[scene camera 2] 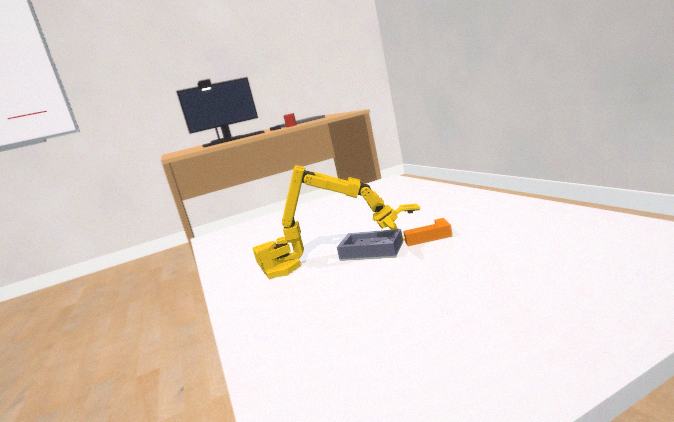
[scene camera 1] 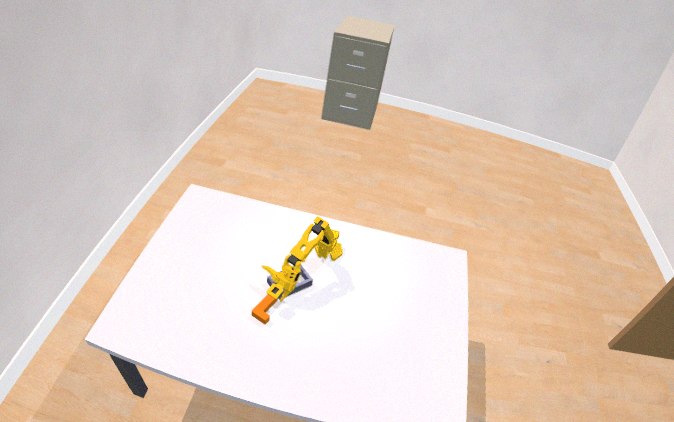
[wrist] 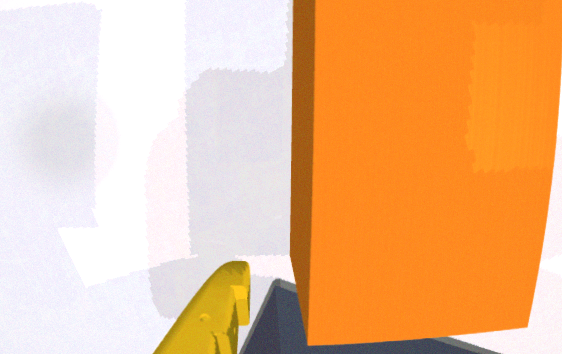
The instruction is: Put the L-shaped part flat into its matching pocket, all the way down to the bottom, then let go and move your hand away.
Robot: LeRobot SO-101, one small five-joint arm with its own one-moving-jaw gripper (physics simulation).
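Places are measured from the arm's base along level axes (x back, y right, z up), in centimetres.
Pixels of known places: hand, tool point: (scene camera 2: pixel 402 239) (scene camera 1: pixel 280 300) (wrist: pixel 249 284); arm's base, link origin: (scene camera 2: pixel 288 265) (scene camera 1: pixel 327 254).
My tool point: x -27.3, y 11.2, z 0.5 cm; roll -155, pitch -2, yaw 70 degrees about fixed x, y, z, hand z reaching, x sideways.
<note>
Ahead of a thing's pixels: the offset from my tool point to its top centre. Level surfaces: height alone.
The orange L-shaped part {dx -5.2, dy +2.8, dz +2.5 cm} (scene camera 1: pixel 262 309) (scene camera 2: pixel 427 233) (wrist: pixel 400 150) is outside the pocket, beyond the right end of the slate-grey pocket tray {dx +8.3, dy -1.1, dz +3.2 cm} (scene camera 1: pixel 304 286) (scene camera 2: pixel 370 251) (wrist: pixel 262 322) in scene camera 2. Its short leg is at the far end. Its near end is close to the tray wall; whether it touches the tray or table is unclear. My gripper (scene camera 1: pixel 274 281) (scene camera 2: pixel 393 225) is fully open, above that end of the tray, beside the part's near end. One notched jaw (wrist: pixel 227 305) shows in the wrist view, apart from the part. The arm hides part of the tray.
The white table {dz -0.5 cm} (scene camera 1: pixel 390 360) (scene camera 2: pixel 400 340) carries the arm and tray. The yellow arm base (scene camera 1: pixel 334 248) (scene camera 2: pixel 275 260) stands at the tray's other side. A desk (scene camera 2: pixel 265 165) with a monitor (scene camera 2: pixel 218 106) and a filing cabinet (scene camera 1: pixel 355 80) stand in the room.
</note>
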